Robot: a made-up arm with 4 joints. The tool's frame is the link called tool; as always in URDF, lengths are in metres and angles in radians. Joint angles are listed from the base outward. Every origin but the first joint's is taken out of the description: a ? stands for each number. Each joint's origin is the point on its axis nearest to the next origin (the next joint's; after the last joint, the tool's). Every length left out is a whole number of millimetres.
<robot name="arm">
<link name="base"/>
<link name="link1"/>
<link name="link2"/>
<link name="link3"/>
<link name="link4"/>
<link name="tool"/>
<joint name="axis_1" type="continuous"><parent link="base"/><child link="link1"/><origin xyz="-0.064 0 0.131" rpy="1.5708 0 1.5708"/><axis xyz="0 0 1"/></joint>
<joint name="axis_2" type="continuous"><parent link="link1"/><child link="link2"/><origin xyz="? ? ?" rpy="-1.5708 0 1.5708"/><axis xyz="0 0 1"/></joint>
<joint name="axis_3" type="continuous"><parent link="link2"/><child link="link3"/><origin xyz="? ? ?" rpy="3.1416 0 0"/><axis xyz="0 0 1"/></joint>
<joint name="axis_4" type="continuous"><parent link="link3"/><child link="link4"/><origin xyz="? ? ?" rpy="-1.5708 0 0"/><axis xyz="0 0 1"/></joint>
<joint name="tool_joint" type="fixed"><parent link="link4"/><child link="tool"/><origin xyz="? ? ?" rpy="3.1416 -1.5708 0"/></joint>
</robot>
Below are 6 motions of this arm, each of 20 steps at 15 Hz.
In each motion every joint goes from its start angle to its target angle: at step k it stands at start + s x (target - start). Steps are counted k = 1, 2, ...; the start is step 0. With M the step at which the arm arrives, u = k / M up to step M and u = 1 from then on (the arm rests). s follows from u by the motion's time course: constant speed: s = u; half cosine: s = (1 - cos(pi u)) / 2; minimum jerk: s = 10 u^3 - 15 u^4 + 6 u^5.
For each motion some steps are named. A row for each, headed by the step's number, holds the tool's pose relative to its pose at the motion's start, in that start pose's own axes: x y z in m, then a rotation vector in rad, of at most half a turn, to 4 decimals.
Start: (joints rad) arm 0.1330 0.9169 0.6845 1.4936
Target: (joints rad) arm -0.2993 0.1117 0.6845 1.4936
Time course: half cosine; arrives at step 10
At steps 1, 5, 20:
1: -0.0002 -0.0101 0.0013 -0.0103 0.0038 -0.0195
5: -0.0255 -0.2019 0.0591 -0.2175 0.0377 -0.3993
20: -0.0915 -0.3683 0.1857 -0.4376 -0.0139 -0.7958

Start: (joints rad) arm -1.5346 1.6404 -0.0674 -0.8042
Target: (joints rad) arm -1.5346 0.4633 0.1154 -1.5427
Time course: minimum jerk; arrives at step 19
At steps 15, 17, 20:
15: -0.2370 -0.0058 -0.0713 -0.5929 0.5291 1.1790
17: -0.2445 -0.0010 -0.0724 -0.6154 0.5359 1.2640
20: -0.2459 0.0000 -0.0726 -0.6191 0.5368 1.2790

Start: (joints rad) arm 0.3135 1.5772 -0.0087 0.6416
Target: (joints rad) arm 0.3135 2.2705 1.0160 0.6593
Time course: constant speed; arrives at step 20
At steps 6, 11, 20:
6: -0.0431 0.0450 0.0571 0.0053 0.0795 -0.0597
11: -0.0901 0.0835 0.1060 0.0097 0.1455 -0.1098
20: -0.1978 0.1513 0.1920 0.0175 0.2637 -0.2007

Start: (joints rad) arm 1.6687 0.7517 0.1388 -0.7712
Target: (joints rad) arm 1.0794 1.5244 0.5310 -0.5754
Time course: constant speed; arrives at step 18
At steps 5, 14, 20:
5: 0.0458 -0.0850 0.0590 -0.0745 -0.1460 0.0030
14: 0.0926 -0.1882 0.1995 -0.1832 -0.4250 0.0572
20: 0.0971 -0.2143 0.2654 -0.2211 -0.5519 0.1026

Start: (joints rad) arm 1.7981 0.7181 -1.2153 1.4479
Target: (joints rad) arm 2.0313 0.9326 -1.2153 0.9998
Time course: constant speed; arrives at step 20
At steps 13, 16, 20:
13: 0.1299 -0.1041 0.0605 -0.3539 -0.1706 0.0981
16: 0.1593 -0.1235 0.0847 -0.4377 -0.2133 0.1141
20: 0.1968 -0.1458 0.1225 -0.5505 -0.2718 0.1316

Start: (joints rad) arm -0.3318 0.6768 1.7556 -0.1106
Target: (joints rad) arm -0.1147 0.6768 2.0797 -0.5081
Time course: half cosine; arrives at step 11
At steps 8, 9, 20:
8: -0.0643 -0.0807 0.0418 -0.2630 0.2121 0.2357
9: -0.0669 -0.0904 0.0489 -0.2947 0.2308 0.2678
20: -0.0682 -0.0987 0.0553 -0.3220 0.2457 0.2960

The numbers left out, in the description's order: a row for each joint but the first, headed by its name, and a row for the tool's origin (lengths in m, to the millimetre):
axis_2: 0.016 -0.295 0
axis_3: -0.02 -0.346 0
axis_4: -0.049 0.021 0
tool: -0.385 0.083 0

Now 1 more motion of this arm.
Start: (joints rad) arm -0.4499 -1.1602 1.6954 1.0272
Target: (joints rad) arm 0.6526 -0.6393 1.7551 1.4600
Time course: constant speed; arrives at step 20
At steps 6, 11, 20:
6: -0.0512 -0.0068 -0.1542 -0.1809 0.0389 0.1742
11: -0.1127 -0.0584 -0.2751 -0.3212 0.1199 0.3216
20: -0.2543 -0.2478 -0.4229 -0.5505 0.3764 0.5521

